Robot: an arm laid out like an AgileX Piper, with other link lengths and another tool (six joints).
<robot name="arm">
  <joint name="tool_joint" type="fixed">
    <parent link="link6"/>
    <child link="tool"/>
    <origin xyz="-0.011 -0.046 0.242" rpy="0.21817 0 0.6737"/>
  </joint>
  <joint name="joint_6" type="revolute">
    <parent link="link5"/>
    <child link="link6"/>
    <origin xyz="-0.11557 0 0" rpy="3.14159 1.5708 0"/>
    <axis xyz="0 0 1"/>
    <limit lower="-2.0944" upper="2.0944"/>
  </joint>
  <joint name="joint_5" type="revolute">
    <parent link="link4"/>
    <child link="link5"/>
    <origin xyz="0 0 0" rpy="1.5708 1.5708 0"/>
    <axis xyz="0 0 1"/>
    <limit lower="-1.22" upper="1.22"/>
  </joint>
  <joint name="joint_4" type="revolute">
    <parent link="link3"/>
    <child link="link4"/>
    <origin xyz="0.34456 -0.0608 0" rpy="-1.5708 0 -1.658"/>
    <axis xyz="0 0 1"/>
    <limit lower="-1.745" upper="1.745"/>
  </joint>
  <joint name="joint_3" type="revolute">
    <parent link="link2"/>
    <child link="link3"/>
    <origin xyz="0.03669 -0.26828 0" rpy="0 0 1.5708"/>
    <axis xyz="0 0 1"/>
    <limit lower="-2.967" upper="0"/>
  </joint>
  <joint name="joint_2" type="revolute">
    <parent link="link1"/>
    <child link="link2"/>
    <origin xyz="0 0 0" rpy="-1.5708 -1.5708 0"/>
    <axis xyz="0 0 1"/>
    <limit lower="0" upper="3.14"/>
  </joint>
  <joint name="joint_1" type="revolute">
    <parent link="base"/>
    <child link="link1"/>
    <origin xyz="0 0 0.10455"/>
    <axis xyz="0 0 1"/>
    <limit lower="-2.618" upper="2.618"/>
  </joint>
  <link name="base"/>
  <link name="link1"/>
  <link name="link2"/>
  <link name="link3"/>
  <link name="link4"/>
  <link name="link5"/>
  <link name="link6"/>
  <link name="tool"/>
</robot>
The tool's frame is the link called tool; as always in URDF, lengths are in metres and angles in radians.
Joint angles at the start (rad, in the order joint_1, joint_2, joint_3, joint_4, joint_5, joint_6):
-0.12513 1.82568 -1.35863 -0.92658 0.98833 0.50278
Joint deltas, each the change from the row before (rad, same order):
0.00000 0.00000 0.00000 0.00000 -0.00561 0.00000
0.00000 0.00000 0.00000 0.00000 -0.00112 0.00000
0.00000 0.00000 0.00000 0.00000 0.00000 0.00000
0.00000 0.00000 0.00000 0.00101 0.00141 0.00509
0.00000 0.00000 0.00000 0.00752 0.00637 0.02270
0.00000 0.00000 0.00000 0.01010 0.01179 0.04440
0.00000 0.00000 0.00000 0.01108 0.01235 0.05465
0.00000 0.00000 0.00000 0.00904 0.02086 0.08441
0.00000 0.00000 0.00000 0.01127 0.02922 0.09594
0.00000 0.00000 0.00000 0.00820 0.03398 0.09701
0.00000 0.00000 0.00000 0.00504 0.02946 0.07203
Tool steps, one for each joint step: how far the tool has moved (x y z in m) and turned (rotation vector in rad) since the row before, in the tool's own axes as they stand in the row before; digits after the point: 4 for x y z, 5 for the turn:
-0.0019 -0.0008 -0.0001 0.00216 -0.00506 0.00112
-0.0004 -0.0002 0.0000 0.00043 -0.00101 0.00022
0.0000 0.0000 0.0000 0.00000 0.00000 0.00000
0.0005 0.0003 0.0000 -0.00131 0.00218 0.00530
0.0020 0.0020 -0.0001 -0.00818 0.00933 0.02543
0.0043 0.0026 0.0001 -0.01196 0.01884 0.04693
0.0049 0.0025 0.0001 -0.01255 0.02199 0.05716
0.0092 0.0016 0.0006 -0.01219 0.03746 0.08297
0.0128 0.0020 0.0008 -0.01362 0.04897 0.09316
0.0150 0.0003 0.0012 -0.00854 0.05472 0.09118
0.0128 -0.0009 0.0012 -0.00316 0.04501 0.06608

